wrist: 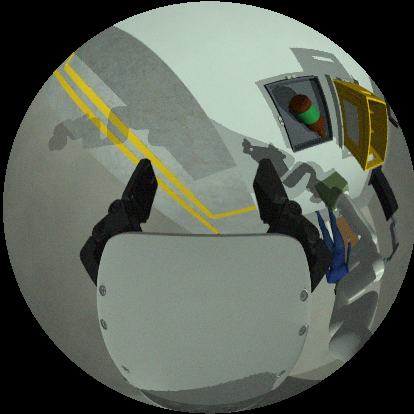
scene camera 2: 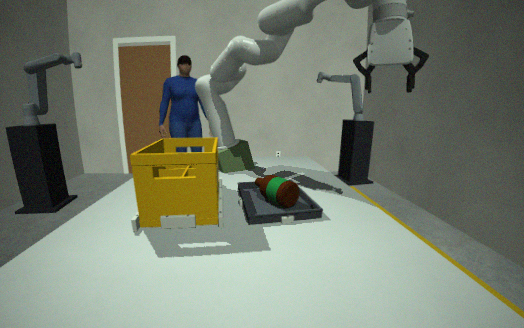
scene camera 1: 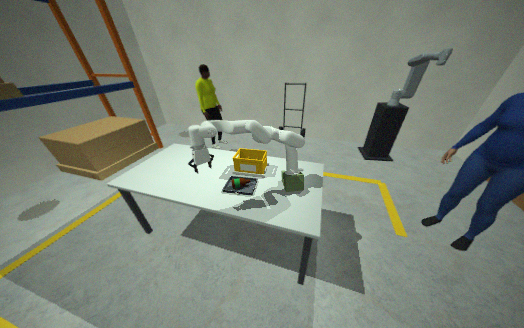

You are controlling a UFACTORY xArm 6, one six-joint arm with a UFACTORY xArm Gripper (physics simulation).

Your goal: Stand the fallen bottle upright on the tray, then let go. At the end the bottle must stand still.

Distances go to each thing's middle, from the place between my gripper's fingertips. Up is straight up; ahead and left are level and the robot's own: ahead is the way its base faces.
Labels:
I see the brown bottle (scene camera 2: 285,193) 150 mm behind my hand, 230 mm to the right of it and 280 mm below it. From my hand the other things lie so: yellow crate (scene camera 2: 166,183) 180 mm behind, 490 mm to the right, 230 mm below; then dark tray (scene camera 2: 259,210) 150 mm behind, 240 mm to the right, 310 mm below.

